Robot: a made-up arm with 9 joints. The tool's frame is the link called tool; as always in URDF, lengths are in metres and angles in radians. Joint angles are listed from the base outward. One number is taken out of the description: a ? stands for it. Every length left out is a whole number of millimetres.
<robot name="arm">
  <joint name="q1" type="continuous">
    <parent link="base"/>
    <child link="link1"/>
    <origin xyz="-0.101 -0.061 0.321" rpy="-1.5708 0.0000 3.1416"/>
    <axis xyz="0 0 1"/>
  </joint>
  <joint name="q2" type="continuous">
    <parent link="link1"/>
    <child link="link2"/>
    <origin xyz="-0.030 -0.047 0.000" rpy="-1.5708 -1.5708 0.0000"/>
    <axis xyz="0 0 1"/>
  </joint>
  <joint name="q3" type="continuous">
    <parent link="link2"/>
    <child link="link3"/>
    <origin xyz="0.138 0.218 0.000" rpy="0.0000 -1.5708 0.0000"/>
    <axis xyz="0 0 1"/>
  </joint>
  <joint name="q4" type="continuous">
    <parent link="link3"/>
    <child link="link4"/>
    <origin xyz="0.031 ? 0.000" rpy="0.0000 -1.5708 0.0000"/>
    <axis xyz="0 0 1"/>
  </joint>
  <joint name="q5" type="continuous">
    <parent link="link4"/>
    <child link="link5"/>
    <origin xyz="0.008 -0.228 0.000" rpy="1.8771 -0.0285 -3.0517"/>
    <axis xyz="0 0 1"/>
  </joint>
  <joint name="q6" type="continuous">
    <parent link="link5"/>
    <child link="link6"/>
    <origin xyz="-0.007 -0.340 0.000" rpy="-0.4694 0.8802 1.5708"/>
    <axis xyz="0 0 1"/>
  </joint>
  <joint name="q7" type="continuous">
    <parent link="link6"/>
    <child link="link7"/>
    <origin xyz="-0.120 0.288 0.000" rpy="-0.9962 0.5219 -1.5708"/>
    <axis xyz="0 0 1"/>
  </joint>
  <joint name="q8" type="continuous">
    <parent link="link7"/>
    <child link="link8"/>
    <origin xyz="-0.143 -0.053 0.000" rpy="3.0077 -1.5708 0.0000"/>
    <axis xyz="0 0 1"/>
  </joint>
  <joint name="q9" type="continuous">
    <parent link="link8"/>
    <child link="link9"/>
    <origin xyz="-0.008 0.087 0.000" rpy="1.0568 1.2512 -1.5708"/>
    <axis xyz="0 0 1"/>
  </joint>
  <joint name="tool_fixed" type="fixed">
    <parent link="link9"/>
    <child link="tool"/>
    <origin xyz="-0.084 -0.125 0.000" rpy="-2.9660 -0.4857 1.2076"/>
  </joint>
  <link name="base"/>
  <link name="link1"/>
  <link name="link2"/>
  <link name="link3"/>
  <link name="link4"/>
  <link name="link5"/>
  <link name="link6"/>
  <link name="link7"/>
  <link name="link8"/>
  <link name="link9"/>
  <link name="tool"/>
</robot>
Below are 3 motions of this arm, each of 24 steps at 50 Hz.
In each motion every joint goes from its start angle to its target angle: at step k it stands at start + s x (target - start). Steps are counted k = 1, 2, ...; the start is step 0. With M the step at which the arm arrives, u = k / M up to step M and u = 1 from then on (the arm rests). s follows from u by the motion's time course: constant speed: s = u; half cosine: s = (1 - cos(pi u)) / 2; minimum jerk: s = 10 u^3 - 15 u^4 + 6 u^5.
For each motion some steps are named. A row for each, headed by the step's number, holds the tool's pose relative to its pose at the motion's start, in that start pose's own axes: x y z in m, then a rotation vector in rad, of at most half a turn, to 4 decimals.
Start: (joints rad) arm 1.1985 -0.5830 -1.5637 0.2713 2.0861 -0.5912 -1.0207 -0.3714 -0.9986
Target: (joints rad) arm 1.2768 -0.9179 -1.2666 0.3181 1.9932 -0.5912 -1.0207 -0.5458 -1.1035
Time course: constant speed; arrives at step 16
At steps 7, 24:
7: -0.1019 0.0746 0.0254 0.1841 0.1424 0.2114
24: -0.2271 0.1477 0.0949 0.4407 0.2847 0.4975

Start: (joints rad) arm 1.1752 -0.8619 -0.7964 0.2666 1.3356 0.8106 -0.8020 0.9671 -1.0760
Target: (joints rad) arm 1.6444 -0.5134 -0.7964 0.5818 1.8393 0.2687 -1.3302 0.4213 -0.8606
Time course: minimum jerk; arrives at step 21
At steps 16, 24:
16: 0.2273 -0.1904 -0.4642 -0.1942 0.9260 -1.0266
24: 0.2375 -0.2414 -0.5101 -0.2079 0.9641 -1.1703

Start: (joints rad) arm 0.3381 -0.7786 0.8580 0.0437 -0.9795 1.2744 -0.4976 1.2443 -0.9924
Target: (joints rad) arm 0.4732 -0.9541 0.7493 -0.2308 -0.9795 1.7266 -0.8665 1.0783 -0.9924
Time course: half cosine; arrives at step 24
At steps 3, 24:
3: -0.0115 -0.0011 -0.0086 -0.0174 0.0143 0.0194
24: -0.2889 -0.1163 -0.1956 -0.5039 0.3719 0.4253

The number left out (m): 0.084
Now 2 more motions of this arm.
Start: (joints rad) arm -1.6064 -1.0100 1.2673 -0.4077 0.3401 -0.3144 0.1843 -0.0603 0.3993
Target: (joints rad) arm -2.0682 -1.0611 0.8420 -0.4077 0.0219 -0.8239 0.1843 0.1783 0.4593
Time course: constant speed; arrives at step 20
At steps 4, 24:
4: -0.0030 0.0977 0.0329 0.2166 -0.0448 0.0266
24: -0.0860 0.4061 0.3590 1.0940 -0.0135 -0.0597

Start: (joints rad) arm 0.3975 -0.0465 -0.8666 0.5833 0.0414 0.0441 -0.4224 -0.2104 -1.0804
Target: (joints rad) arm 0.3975 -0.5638 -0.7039 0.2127 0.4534 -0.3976 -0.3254 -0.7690 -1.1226
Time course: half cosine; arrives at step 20
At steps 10, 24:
10: 0.0111 -0.0923 0.0527 0.3266 -0.0666 0.0721
24: 0.0086 -0.1927 0.0625 0.6169 -0.1328 0.2133

